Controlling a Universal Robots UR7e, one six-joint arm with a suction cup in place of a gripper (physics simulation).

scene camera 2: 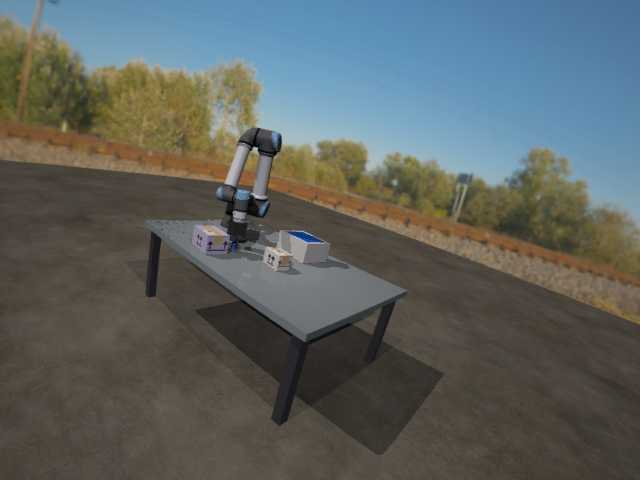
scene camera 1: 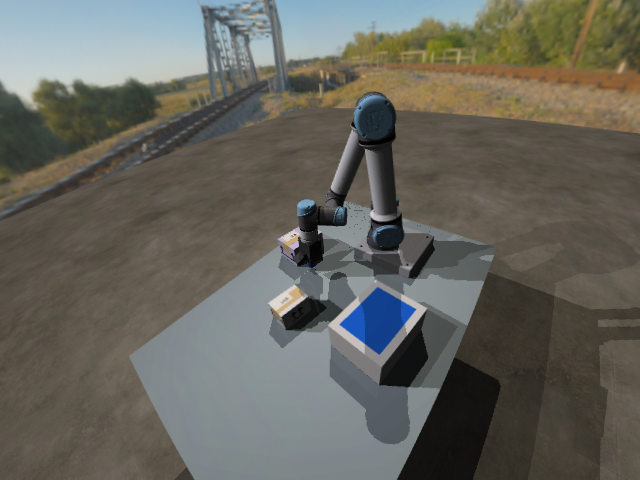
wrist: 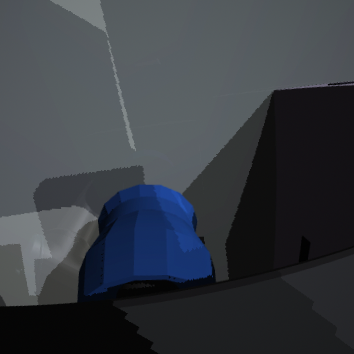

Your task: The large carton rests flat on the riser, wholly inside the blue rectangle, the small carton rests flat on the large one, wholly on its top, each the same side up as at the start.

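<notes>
The large purple carton (scene camera 1: 288, 250) (scene camera 2: 210, 240) (wrist: 315, 170) sits upright on the table, beside my gripper. My gripper (scene camera 1: 310, 265) (scene camera 2: 234, 246) (wrist: 149, 200), a blue suction cup pointing down, is shut on nothing, low above the table; its dark body overlaps the carton in scene camera 1. In the wrist view the carton's dark side stands right of the cup, apart from its tip. The small white carton (scene camera 1: 290, 304) (scene camera 2: 276, 258) sits upright on the table between the large carton and the riser. The white riser (scene camera 1: 354, 353) (scene camera 2: 316, 253) bears the bare blue rectangle (scene camera 1: 378, 320) (scene camera 2: 305, 236) on top.
The grey table (scene camera 1: 248, 403) (scene camera 2: 330, 299) carries everything. The arm's base plate (scene camera 1: 420, 256) stands behind the riser in scene camera 1. The large carton is near the table's long edge, and the riser is near the opposite long edge.
</notes>
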